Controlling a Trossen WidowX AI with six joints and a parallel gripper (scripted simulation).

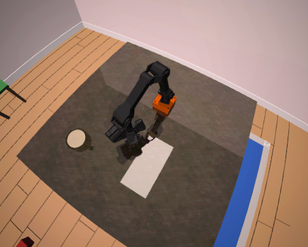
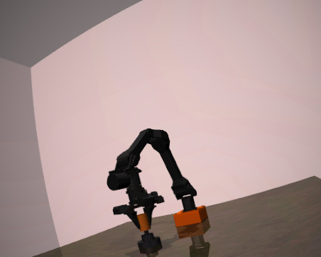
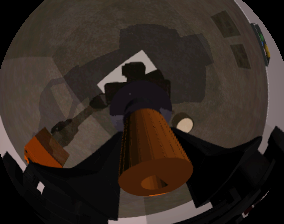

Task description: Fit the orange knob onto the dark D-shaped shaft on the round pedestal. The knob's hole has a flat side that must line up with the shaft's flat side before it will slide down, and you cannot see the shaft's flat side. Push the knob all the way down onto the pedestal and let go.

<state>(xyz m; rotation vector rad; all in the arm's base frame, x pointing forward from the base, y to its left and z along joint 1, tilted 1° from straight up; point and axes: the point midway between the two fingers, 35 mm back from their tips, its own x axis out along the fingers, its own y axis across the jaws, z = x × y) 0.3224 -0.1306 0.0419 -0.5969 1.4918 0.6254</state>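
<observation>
Now: gripper tip 2 cm below the orange knob. The rest, counted from my gripper tip: dark round pedestal 4 cm below.
</observation>
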